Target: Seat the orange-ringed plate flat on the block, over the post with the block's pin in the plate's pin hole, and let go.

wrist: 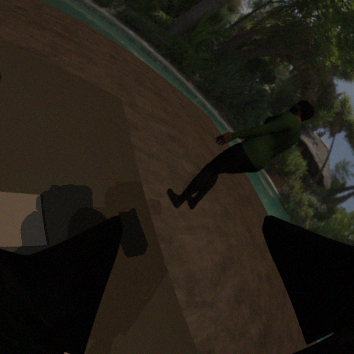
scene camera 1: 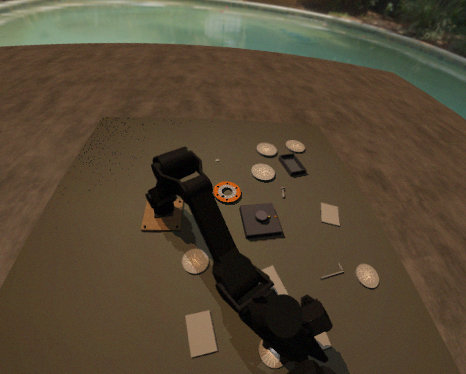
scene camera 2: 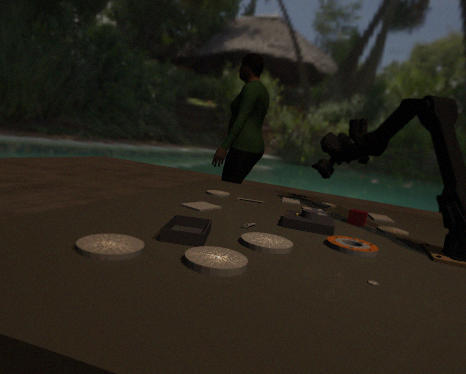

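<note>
The orange-ringed plate (scene camera 1: 218, 195) (scene camera 2: 336, 243) lies flat on the mat, beside the block and apart from it. It has a grey inner ring, a central hole and several small dark holes. The dark square block (scene camera 1: 252, 230) (scene camera 2: 307, 225) carries a round post (scene camera 1: 262, 216) (scene camera 2: 314, 213); a small yellow-orange pin (scene camera 1: 275, 216) shows beside the post. The plate and block do not show in the wrist view. My gripper (scene camera 2: 322, 169) (wrist: 194, 224) is open and empty, raised above the table, far from both; in scene camera 1 its fingers are hard to make out.
Pale discs (scene camera 1: 263, 172) (scene camera 2: 110, 246), flat pale tiles (scene camera 1: 201, 333) (wrist: 20, 219), a dark open tray (scene camera 1: 298, 173) (scene camera 2: 185, 237), a bent rod (scene camera 1: 332, 275) and a small bolt (scene camera 1: 283, 192) lie around. A red block (scene camera 2: 357, 217) stands behind the plate in scene camera 2. A person (scene camera 2: 247, 120) (wrist: 270, 145) stands beyond.
</note>
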